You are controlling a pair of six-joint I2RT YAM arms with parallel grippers.
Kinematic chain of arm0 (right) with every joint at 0, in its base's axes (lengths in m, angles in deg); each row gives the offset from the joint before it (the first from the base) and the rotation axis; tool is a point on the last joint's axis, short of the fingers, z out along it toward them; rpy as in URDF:
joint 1: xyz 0 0 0.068 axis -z
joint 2: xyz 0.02 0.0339 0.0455 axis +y
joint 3: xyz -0.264 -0.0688 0 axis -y
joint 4: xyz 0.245 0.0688 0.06 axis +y
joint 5: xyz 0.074 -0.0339 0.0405 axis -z
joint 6: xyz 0.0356 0 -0.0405 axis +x
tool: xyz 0 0 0 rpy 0 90 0
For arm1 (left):
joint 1: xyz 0 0 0.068 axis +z
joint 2: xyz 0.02 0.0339 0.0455 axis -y
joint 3: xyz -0.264 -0.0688 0 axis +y
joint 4: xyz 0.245 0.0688 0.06 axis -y
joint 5: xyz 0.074 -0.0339 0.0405 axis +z
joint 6: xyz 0.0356 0 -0.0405 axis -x
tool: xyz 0 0 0 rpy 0 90 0
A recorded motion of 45 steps. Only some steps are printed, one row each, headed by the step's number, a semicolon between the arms.
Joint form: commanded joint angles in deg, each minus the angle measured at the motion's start. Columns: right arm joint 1, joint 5, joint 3, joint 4, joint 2, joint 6; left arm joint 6, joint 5, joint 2, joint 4, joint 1, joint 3.
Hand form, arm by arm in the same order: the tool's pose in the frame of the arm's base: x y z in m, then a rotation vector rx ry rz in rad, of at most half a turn. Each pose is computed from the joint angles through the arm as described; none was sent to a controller.
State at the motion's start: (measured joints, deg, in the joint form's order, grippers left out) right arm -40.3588 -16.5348 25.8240 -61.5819 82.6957 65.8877; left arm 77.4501 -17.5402 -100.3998 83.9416 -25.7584 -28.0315
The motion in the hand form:
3: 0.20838 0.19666 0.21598 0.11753 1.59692 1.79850; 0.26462 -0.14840 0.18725 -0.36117 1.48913 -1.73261
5: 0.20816 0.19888 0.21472 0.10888 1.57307 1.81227; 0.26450 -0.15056 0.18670 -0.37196 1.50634 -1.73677
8: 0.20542 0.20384 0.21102 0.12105 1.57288 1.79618; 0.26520 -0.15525 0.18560 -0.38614 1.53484 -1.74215
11: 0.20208 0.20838 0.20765 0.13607 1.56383 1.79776; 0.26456 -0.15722 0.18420 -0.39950 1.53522 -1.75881
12: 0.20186 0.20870 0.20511 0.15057 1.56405 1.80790; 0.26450 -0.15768 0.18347 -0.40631 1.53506 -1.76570
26: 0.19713 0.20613 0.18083 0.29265 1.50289 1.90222; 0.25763 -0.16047 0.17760 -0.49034 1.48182 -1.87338
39: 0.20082 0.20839 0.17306 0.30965 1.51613 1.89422; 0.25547 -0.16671 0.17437 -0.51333 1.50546 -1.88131
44: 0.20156 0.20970 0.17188 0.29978 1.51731 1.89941; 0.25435 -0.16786 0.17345 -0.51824 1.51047 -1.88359
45: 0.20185 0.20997 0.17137 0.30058 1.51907 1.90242; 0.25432 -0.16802 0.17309 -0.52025 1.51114 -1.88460
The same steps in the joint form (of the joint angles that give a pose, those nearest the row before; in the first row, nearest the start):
3: -0.92 -0.28 0.83 -14.00 5.67 5.19; 0.90 -0.52 -0.26 4.74 -1.44 -0.09
5: -1.31 -0.09 0.89 -16.59 7.02 5.32; 1.25 -0.41 -0.07 3.52 -1.83 -0.27
8: -2.66 2.11 0.82 -17.19 7.99 4.57; 1.67 -0.20 -0.07 1.53 -2.56 -0.87
11: -4.00 4.05 0.63 -18.81 9.17 4.63; 2.68 0.09 -0.56 2.07 -2.97 -0.88
12: -4.11 4.34 0.42 -19.82 9.90 5.45; 3.15 0.17 -0.80 2.34 -3.06 -0.88
26: -4.90 8.33 -2.45 -33.76 18.00 12.69; 9.90 2.15 -3.35 8.96 -4.38 0.44
39: -4.73 8.62 -1.87 -34.92 20.58 13.01; 10.53 3.14 -3.75 7.96 -5.70 0.30
44: -4.75 8.15 -1.56 -35.43 21.27 12.95; 10.69 3.36 -3.82 7.90 -6.03 0.43
45: -4.74 8.03 -1.49 -35.52 21.47 13.12; 10.79 3.40 -3.91 7.95 -6.06 0.43

